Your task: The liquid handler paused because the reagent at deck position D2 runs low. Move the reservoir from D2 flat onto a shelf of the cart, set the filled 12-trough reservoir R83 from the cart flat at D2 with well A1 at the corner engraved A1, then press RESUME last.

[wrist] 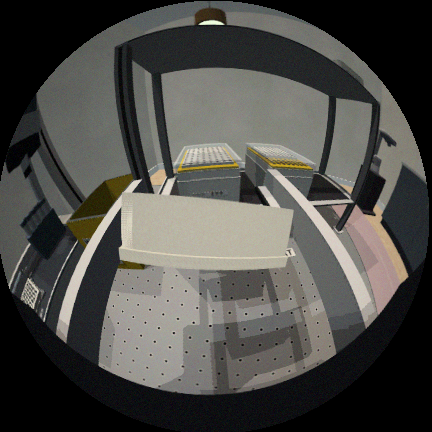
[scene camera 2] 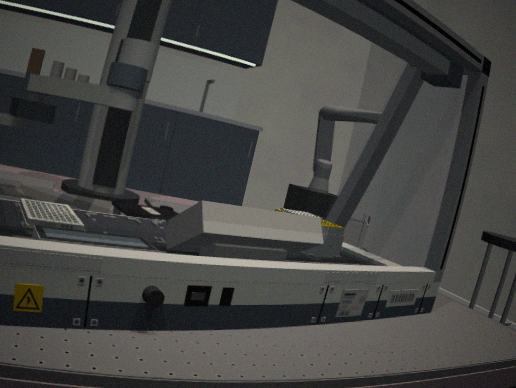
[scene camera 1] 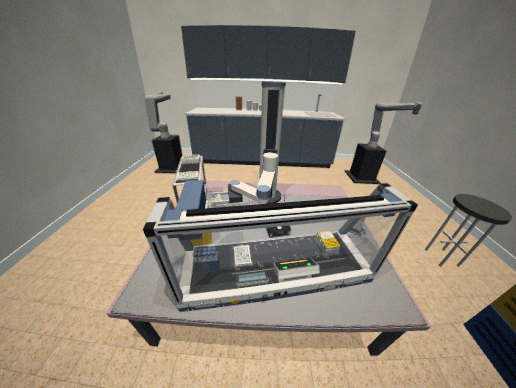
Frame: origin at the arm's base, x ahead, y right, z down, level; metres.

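Seen in the pictures: gripper, fingertip midpoint: [wrist: 204, 182] [scene camera 1: 211, 198].
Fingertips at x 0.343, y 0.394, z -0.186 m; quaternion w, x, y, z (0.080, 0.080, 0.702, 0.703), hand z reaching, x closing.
Note:
Pixels of each thing's top centre, then the offset from my fingertips to it. "spot": a spot on its surface instead.
- cart, middle of its top: [wrist: 278, 57] [scene camera 1: 189, 167] dx -0.099, dy +0.160, dz -0.183 m
- yellow waste bin, middle of its top: [wrist: 104, 192] dx +0.214, dy +0.050, dz +0.038 m
- handler's frame, surface spot: [scene camera 1: 300, 204] spot: dx +0.520, dy -0.478, dz -0.343 m
My gripper [scene camera 1: 220, 199] [wrist: 204, 182] is shut on a cream reservoir [wrist: 205, 235], which spans between the two long fingers in the wrist view, above the perforated table top. I cannot read a label or a well mark on it. The cart [scene camera 1: 189, 168] [wrist: 240, 50] stands ahead of the fingers; two pale labware pieces lie on its top shelf in scene camera 1, too small to identify. The liquid handler's deck [scene camera 1: 295, 247] carries a white plate [scene camera 1: 242, 255] [scene camera 2: 51, 212] [wrist: 30, 292]. The D2 engraving and the RESUME label are not readable.
Two tip boxes [wrist: 208, 180] [wrist: 282, 170] stand on a lower cart shelf. The yellow waste bin [wrist: 107, 200] is left of the held piece, and a blue tube rack [scene camera 1: 206, 256] [wrist: 44, 230] stands on the deck. The handler's frame [scene camera 1: 300, 204] rises around the deck.

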